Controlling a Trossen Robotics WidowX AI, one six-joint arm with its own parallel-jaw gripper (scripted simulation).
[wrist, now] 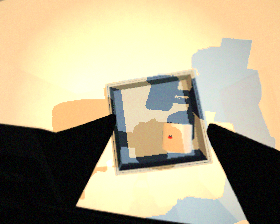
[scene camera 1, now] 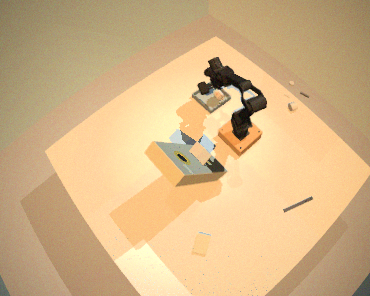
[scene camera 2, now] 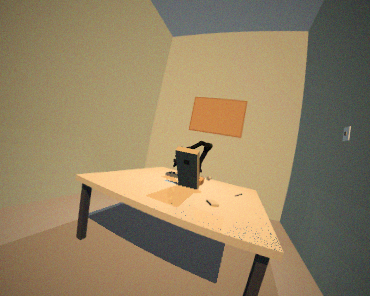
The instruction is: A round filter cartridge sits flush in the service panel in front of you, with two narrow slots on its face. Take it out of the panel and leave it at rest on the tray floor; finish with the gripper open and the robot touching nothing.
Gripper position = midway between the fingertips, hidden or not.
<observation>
My gripper [wrist: 160, 123] is open, with nothing in its grasp. Further things: a round filter cartridge [wrist: 177, 138] and a grey tray [wrist: 141, 106].
</observation>
